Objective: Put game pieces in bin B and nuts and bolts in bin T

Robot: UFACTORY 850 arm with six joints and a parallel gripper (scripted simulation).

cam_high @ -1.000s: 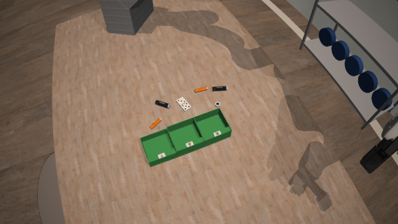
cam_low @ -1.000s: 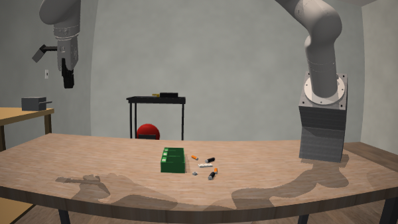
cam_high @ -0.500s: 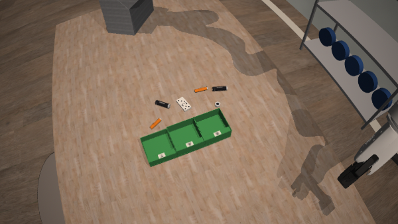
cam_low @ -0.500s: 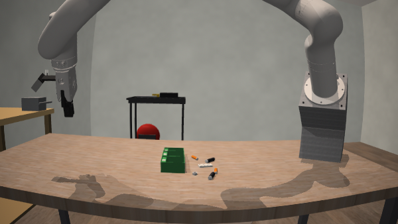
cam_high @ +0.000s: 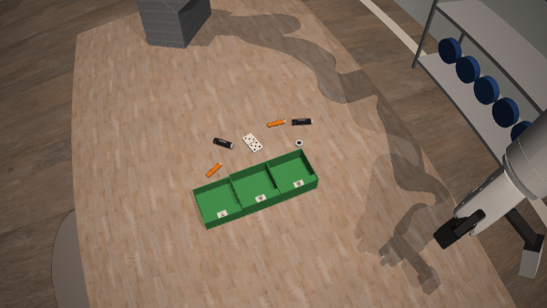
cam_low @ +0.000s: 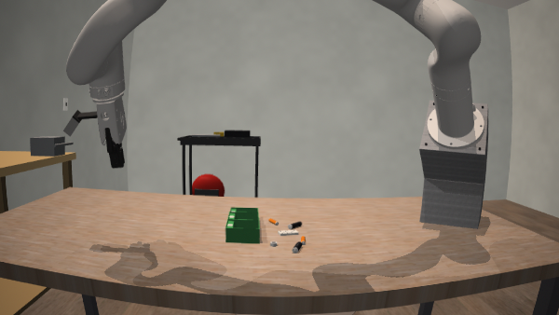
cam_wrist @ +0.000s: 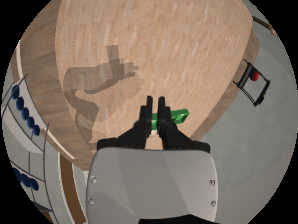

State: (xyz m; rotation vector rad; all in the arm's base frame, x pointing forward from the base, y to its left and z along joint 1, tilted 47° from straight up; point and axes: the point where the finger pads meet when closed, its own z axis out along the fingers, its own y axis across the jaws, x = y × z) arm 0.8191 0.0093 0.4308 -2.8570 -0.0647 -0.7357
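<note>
My hand is 26 cm past the green three-compartment bin row, 25 cm to the left of it and 19 cm above it. From my hand the other things lie so: orange battery (34 cm behind, 33 cm to the right, 21 cm below); grey nut (36 cm behind, 21 cm below, 12 cm to the right); white domino (39 cm behind, 23 cm to the right, 21 cm below).
</note>
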